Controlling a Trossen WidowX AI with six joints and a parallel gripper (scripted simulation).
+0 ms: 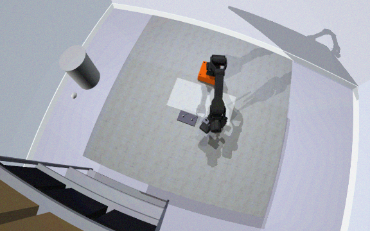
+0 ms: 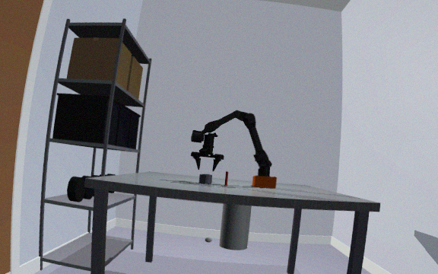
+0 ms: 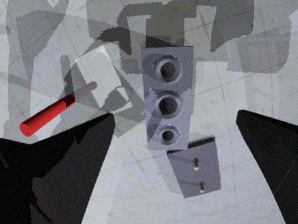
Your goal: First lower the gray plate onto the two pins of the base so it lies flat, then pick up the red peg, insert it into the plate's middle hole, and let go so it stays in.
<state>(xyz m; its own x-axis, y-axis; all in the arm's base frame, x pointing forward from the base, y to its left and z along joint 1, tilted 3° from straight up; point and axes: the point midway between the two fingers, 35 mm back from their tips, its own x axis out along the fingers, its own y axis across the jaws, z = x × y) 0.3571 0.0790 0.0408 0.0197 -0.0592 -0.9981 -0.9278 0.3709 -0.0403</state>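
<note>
Now: the gray plate 4 cm below my gripper tip. Also, from my gripper tip: red peg 12 cm behind, 4 cm to the left, 3 cm below; dark base 15 cm to the right, 7 cm below, 1 cm behind.
</note>
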